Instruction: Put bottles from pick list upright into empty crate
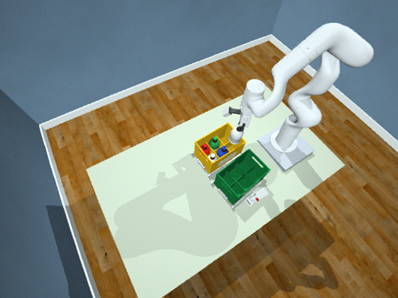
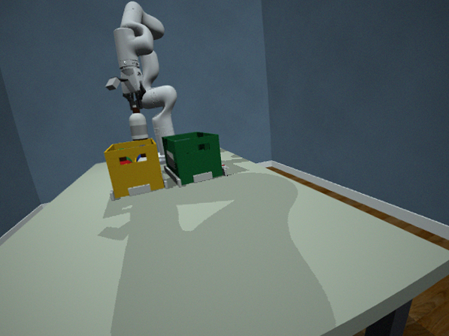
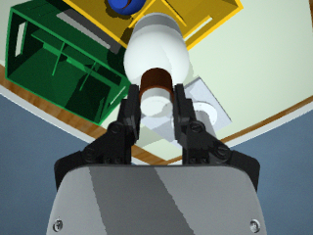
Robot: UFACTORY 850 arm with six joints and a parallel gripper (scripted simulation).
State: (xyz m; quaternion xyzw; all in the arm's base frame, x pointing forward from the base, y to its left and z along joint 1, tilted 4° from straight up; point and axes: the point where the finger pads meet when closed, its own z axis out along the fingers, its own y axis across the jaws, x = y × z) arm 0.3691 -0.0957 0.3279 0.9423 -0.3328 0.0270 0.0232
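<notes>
The green crate is 8 cm ahead of my hand, 20 cm to the left of it and 25 cm below it. The rest, counted from my hand: blue-label bottle (9 cm ahead, 25 cm below); then green bottle (10 cm ahead, 8 cm to the right, 25 cm below); then yellow crate (9 cm ahead, 4 cm to the right, 25 cm below).
</notes>
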